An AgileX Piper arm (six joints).
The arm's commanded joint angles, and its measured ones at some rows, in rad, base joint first. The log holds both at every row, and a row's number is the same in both.
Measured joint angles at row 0: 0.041, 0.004, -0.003, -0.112, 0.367, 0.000
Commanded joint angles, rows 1 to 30: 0.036, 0.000, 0.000, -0.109, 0.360, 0.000; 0.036, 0.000, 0.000, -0.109, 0.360, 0.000; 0.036, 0.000, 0.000, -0.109, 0.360, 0.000; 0.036, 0.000, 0.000, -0.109, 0.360, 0.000; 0.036, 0.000, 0.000, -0.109, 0.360, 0.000; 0.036, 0.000, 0.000, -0.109, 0.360, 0.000; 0.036, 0.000, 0.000, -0.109, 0.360, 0.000; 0.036, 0.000, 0.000, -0.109, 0.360, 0.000; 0.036, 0.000, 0.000, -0.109, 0.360, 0.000; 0.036, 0.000, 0.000, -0.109, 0.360, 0.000; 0.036, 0.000, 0.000, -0.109, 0.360, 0.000; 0.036, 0.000, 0.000, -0.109, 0.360, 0.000; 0.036, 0.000, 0.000, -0.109, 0.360, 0.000; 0.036, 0.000, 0.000, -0.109, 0.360, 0.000; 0.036, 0.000, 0.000, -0.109, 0.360, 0.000; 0.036, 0.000, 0.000, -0.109, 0.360, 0.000; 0.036, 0.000, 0.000, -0.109, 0.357, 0.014; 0.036, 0.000, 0.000, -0.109, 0.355, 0.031; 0.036, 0.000, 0.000, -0.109, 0.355, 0.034; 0.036, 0.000, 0.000, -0.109, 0.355, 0.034; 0.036, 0.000, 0.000, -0.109, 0.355, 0.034; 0.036, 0.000, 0.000, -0.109, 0.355, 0.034; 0.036, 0.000, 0.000, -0.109, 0.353, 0.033; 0.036, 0.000, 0.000, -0.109, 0.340, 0.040; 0.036, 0.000, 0.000, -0.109, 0.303, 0.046; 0.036, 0.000, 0.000, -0.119, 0.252, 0.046; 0.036, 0.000, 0.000, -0.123, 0.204, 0.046; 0.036, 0.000, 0.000, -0.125, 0.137, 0.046; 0.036, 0.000, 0.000, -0.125, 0.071, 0.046; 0.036, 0.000, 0.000, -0.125, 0.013, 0.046
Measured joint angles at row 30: 0.041, 0.004, 0.001, -0.112, 0.226, 0.041
